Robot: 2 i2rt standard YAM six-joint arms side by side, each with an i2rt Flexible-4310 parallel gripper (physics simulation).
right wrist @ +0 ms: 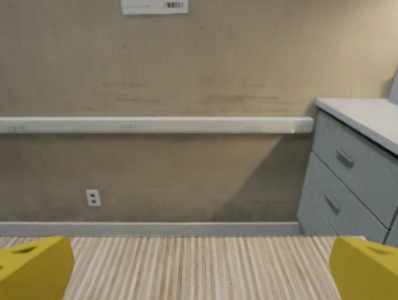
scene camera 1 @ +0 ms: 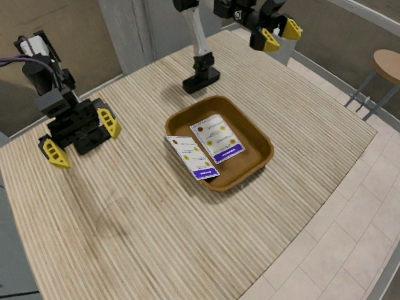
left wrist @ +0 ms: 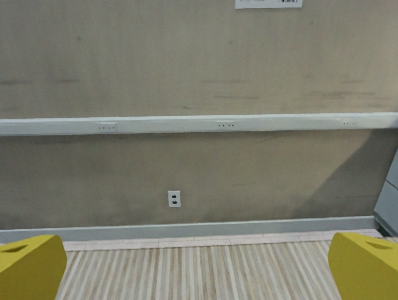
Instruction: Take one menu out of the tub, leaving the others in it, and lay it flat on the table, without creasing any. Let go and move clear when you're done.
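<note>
A brown tub (scene camera 1: 257, 173) stands on the striped table (scene camera 1: 150, 225) in scene camera 1. One menu (scene camera 1: 217, 137), white with a purple band, lies in the tub. Another menu (scene camera 1: 192, 156) leans at the tub's left side, its upper left corner at the rim; a dark patch shows under its lower end. Whether more menus lie beneath cannot be told. My left gripper (scene camera 1: 281, 37) (left wrist: 198, 246) is open and empty, raised at the upper right of the picture, away from the tub. My right gripper (scene camera 1: 84, 139) (right wrist: 202, 249) is open and empty, above the table left of the tub.
The left arm's base (scene camera 1: 201, 80) stands on the table behind the tub. A round stool (scene camera 1: 390, 65) stands on the floor beyond the table's right edge. Grey drawers (right wrist: 350, 170) stand at the right in the right wrist view. A wall (left wrist: 200, 170) fills much of the left wrist view.
</note>
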